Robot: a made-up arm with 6 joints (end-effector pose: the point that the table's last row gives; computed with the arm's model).
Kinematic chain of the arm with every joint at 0, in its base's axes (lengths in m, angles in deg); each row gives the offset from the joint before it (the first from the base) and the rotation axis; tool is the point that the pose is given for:
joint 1: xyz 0 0 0.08 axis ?
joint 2: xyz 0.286 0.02 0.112 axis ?
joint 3: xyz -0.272 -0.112 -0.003 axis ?
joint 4: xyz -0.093 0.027 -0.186 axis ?
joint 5: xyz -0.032 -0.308 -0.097 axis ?
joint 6: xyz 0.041 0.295 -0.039 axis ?
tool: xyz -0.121 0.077 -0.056
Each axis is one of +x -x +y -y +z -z.
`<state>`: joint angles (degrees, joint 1 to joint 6).
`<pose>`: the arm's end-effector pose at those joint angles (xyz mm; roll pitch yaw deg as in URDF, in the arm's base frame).
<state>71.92 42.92 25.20 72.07 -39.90 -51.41</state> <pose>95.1 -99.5 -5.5 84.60 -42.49 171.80</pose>
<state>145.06 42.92 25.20 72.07 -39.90 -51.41</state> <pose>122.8 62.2 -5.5 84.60 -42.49 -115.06</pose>
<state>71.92 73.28 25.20 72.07 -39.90 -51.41</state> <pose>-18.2 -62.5 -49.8 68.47 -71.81 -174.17</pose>
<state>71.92 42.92 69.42 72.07 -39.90 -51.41</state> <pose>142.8 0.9 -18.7 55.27 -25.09 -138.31</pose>
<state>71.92 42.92 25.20 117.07 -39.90 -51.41</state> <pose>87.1 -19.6 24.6 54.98 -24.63 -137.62</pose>
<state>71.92 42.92 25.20 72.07 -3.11 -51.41</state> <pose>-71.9 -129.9 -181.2 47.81 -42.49 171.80</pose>
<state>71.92 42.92 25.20 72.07 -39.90 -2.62</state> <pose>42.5 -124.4 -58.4 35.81 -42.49 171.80</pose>
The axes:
joint 1: +z
joint 2: +x
joint 3: +z
joint 4: +z
joint 5: -x
joint 6: -x

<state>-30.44 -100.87 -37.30 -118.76 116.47 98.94</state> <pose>-381.1 -360.2 -188.7 -113.54 -23.48 144.77</pose>
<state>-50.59 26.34 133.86 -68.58 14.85 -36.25</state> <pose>-56.1 7.9 -309.3 33.10 -23.77 12.22</pose>
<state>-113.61 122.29 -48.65 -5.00 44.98 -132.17</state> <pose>411.7 -18.8 453.3 -135.98 42.91 -77.63</pose>
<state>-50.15 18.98 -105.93 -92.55 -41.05 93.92</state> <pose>183.8 -94.2 -16.5 -70.94 -5.92 112.31</pose>
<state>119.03 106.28 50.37 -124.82 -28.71 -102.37</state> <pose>-39.7 -174.9 149.3 -91.47 67.63 164.24</pose>
